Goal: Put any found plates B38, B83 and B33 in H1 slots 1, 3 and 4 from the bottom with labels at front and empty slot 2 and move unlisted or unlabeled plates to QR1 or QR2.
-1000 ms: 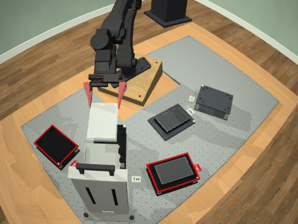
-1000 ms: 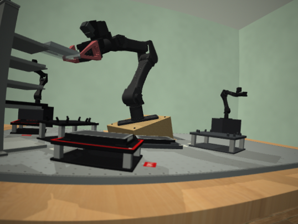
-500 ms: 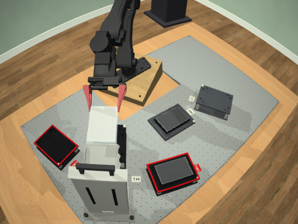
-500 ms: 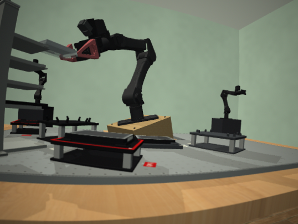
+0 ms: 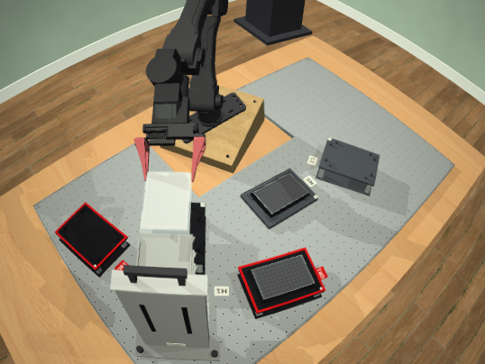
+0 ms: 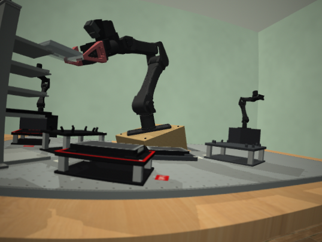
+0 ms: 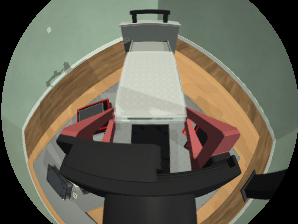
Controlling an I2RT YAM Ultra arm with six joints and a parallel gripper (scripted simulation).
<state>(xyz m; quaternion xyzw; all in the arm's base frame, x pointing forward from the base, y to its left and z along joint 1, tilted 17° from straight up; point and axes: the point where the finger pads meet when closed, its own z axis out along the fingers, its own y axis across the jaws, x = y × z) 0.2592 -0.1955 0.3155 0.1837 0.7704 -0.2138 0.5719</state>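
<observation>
Right now the pale translucent plate is 5 cm ahead of my hand and 3 cm to the right of it. Also, from my hand: plate hotel H1: 19 cm ahead, 13 cm below, 12 cm to the right; hotel handle: 19 cm ahead, 12 cm to the right, 6 cm above; red-edged quarantine nest: 24 cm below, 18 cm to the right, 13 cm behind.
</observation>
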